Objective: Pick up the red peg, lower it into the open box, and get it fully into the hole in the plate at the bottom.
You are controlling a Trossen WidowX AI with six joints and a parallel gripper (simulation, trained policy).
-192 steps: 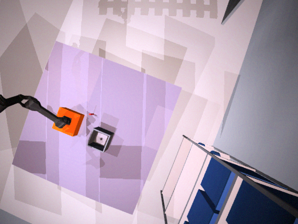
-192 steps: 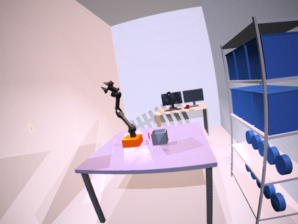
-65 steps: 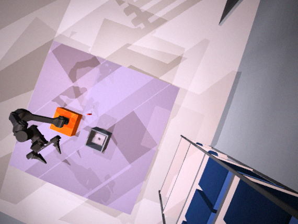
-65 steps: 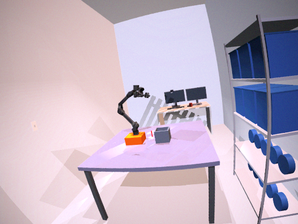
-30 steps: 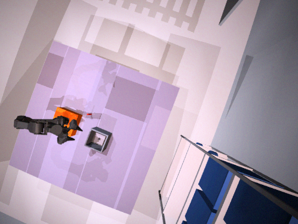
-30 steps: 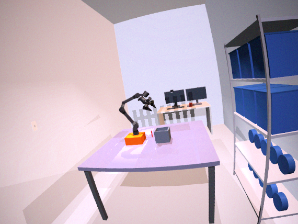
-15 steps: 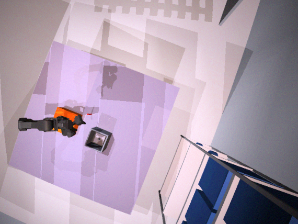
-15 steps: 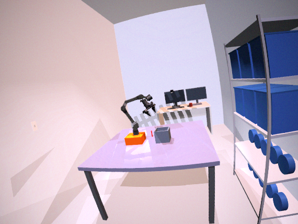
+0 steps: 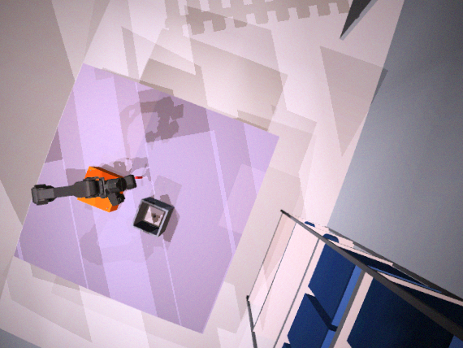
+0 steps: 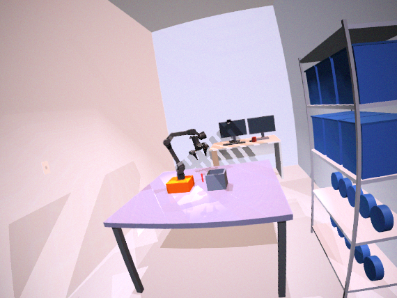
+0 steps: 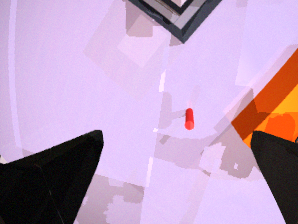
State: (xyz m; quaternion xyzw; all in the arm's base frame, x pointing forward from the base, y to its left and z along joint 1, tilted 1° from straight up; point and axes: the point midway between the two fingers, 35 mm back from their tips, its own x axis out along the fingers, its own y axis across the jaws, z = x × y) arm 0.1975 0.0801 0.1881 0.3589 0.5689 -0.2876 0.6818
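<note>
The red peg lies 200 mm below my gripper tip, 30 mm to the left of it and 30 mm behind it. From my gripper tip the other things lie so: pale plate 190 mm below, 150 mm to the right, 120 mm ahead.
</note>
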